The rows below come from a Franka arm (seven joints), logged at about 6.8 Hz.
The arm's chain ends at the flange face. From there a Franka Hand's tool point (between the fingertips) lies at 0.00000 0.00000 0.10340 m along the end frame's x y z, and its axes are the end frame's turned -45 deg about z.
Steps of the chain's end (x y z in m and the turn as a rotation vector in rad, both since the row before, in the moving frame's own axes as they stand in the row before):
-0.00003 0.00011 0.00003 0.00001 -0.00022 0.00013
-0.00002 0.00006 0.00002 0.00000 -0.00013 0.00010
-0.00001 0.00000 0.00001 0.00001 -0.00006 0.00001
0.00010 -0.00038 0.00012 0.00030 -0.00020 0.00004
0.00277 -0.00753 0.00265 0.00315 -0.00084 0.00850
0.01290 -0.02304 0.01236 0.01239 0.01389 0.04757
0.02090 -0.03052 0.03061 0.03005 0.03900 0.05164
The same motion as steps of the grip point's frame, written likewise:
-0.00011 0.00004 0.00003 0.00016 -0.00015 0.00013
-0.00007 0.00002 0.00002 0.00009 -0.00009 0.00010
-0.00001 -0.00001 0.00001 0.00005 -0.00004 0.00001
0.00035 -0.00023 0.00012 0.00035 0.00007 0.00004
0.00745 -0.00366 0.00265 0.00282 0.00163 0.00850
0.02733 -0.00701 0.01234 -0.00106 0.01858 0.04757
0.04139 -0.00602 0.03048 -0.00633 0.04883 0.05164

